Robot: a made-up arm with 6 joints.
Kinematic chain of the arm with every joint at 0, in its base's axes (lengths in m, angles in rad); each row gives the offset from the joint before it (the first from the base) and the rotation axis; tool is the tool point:
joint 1: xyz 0 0 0.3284 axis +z
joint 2: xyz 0 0 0 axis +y
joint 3: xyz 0 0 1.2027 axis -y
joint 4: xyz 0 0 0 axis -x
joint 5: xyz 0.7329 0 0 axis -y
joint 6: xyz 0 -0.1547 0 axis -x
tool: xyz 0 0 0
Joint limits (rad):
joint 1: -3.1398..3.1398
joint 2: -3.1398..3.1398
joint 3: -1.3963..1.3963
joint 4: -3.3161..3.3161
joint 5: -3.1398..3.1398
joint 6: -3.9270..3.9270
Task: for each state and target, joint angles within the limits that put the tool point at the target. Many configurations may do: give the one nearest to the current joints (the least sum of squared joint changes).
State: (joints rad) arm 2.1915 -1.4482 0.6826 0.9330 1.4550 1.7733
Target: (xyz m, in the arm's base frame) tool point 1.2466 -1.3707 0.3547
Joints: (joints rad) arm 2.2592 -1.8014 0.7549 0.9345 1.4550 1.7733
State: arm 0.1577 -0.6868 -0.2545 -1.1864 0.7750 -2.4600
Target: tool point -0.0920 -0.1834 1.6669
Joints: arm 0.5904 -0.7114 0.0608 -0.8582 0.7750 -2.4600
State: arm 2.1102 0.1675 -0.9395 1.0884 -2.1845 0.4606
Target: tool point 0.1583 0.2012 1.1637
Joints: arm 1.3565 -0.3893 -0.9179 0.7622 -2.1845 0.4606
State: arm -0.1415 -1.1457 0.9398 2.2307 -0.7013 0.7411
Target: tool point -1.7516 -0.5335 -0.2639
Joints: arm 0.3449 -2.0072 1.0776 2.1929 -0.7013 0.7411
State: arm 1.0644 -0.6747 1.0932 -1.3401 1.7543 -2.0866
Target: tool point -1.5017 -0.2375 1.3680
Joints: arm 0.1427 -1.2340 1.0831 -1.4308 1.7543 -2.0866
